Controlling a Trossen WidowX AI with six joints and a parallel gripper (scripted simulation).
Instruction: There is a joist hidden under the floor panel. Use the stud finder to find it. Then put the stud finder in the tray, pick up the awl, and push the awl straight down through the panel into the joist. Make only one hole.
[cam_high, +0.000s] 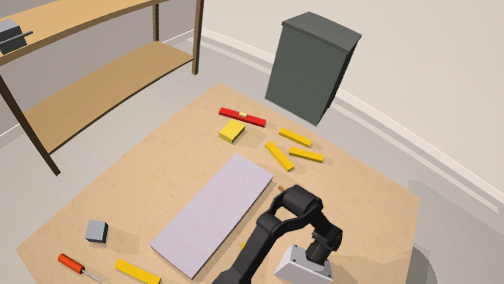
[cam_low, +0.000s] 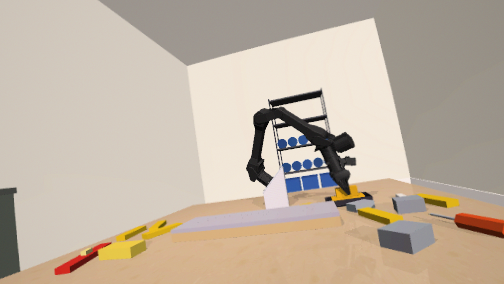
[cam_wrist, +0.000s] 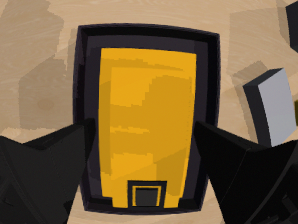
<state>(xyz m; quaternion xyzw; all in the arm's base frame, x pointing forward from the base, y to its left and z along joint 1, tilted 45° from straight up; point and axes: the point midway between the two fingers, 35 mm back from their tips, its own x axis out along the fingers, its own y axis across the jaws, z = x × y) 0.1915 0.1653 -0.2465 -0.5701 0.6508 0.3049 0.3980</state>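
Now: the yellow stud finder 20 mm to the right of my gripper tip and 10 mm above it. Round my gripper tip: awl (60 mm behind, 560 mm to the right, 30 mm below); then yellow pad (300 mm ahead, 750 mm to the right, 20 mm below); then dark tray (10 mm to the right, 20 mm below).
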